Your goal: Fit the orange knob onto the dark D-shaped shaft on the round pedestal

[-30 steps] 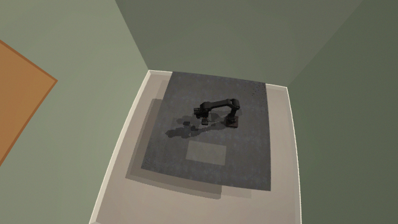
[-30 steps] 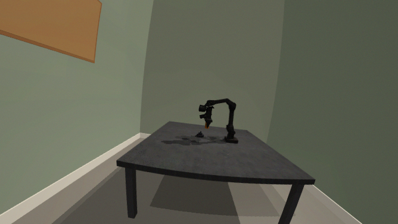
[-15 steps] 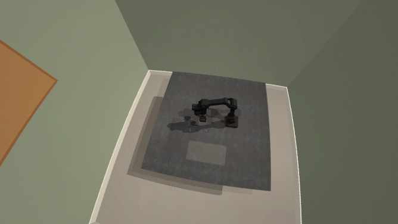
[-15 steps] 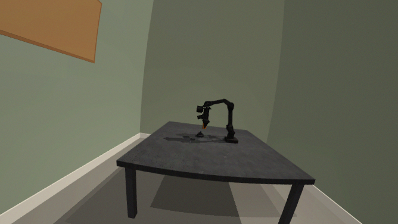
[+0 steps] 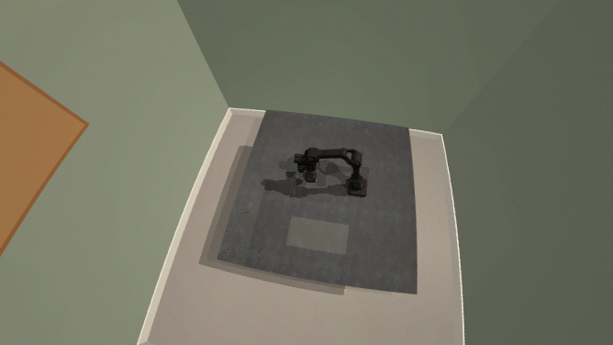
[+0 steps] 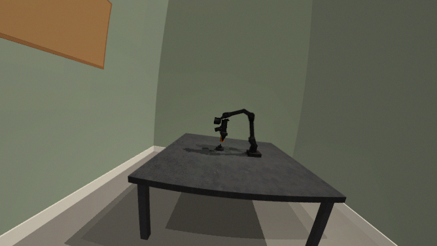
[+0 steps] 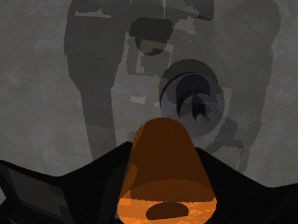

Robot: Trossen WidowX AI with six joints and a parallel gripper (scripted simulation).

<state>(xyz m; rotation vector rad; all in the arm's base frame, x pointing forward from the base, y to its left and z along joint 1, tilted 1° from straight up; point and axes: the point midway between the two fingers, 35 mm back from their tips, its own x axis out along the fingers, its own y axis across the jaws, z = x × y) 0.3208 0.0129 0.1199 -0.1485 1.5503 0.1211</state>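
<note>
Now: the dark pedestal 20 mm ahead of my gripper tip, 40 mm to the right of it and 80 mm below it. From my gripper tip the other things lie so: orange knob (20 mm above).
</note>
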